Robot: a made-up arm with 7 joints. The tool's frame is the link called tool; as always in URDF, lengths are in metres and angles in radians.
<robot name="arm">
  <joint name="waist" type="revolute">
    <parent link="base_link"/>
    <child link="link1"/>
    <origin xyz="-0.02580 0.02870 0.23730"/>
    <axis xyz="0 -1 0"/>
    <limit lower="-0.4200" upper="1.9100" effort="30" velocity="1.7"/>
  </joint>
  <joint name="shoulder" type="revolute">
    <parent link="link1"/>
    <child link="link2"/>
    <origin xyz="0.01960 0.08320 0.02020"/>
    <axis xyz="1 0 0"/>
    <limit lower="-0.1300" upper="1.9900" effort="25" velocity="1.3"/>
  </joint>
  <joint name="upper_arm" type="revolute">
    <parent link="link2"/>
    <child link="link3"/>
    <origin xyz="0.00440 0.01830 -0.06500"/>
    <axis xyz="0 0 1"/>
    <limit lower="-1.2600" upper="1.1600" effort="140" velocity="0.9"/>
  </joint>
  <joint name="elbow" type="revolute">
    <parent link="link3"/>
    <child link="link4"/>
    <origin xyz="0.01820 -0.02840 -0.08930"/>
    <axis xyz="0 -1 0"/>
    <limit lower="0.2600" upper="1.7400" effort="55" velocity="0.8"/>
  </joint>
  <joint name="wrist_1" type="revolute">
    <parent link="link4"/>
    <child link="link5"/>
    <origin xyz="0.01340 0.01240 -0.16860"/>
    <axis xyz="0 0 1"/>
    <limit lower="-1.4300" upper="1.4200" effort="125" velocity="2.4"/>
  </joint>
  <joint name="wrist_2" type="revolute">
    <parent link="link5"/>
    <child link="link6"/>
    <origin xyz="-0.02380 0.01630 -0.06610"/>
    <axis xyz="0 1 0"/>
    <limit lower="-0.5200" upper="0.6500" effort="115" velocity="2.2"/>
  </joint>
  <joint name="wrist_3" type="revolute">
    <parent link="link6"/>
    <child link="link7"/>
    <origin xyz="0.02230 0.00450 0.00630"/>
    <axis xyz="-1 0 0"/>
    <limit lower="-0.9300" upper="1.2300" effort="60" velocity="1.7"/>
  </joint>
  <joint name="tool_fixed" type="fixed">
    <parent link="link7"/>
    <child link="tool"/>
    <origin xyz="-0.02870 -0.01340 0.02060" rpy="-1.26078 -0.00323 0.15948"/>
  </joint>
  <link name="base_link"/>
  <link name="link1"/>
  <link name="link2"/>
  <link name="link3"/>
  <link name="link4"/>
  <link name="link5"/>
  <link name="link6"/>
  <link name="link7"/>
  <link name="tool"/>
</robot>
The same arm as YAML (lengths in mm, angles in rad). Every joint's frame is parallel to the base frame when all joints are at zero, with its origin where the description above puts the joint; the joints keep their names.
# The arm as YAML. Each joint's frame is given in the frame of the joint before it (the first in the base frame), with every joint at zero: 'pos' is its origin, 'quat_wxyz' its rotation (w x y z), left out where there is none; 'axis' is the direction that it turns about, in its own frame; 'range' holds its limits. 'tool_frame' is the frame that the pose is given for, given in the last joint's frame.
length_unit: mm
angle_unit: rad
joints:
  - joint: waist
    pos: [-25.8, 28.7, 237.3]
    axis: [0.0, -1.0, 0.0]
    range: [-0.42, 1.91]
  - joint: shoulder
    pos: [19.6, 83.2, 20.2]
    axis: [1.0, 0.0, 0.0]
    range: [-0.13, 1.99]
  - joint: upper_arm
    pos: [4.4, 18.3, -65.0]
    axis: [0.0, 0.0, 1.0]
    range: [-1.26, 1.16]
  - joint: elbow
    pos: [18.2, -28.4, -89.3]
    axis: [0.0, -1.0, 0.0]
    range: [0.26, 1.74]
  - joint: wrist_1
    pos: [13.4, 12.4, -168.6]
    axis: [0.0, 0.0, 1.0]
    range: [-1.43, 1.42]
  - joint: wrist_2
    pos: [-23.8, 16.3, -66.1]
    axis: [0.0, 1.0, 0.0]
    range: [-0.52, 0.65]
  - joint: wrist_3
    pos: [22.3, 4.5, 6.3]
    axis: [-1.0, 0.0, 0.0]
    range: [-0.93, 1.23]
tool_frame:
  pos: [-28.7, -13.4, 20.6]
  quat_wxyz: [0.805306, -0.587482, -0.048254, 0.063397]

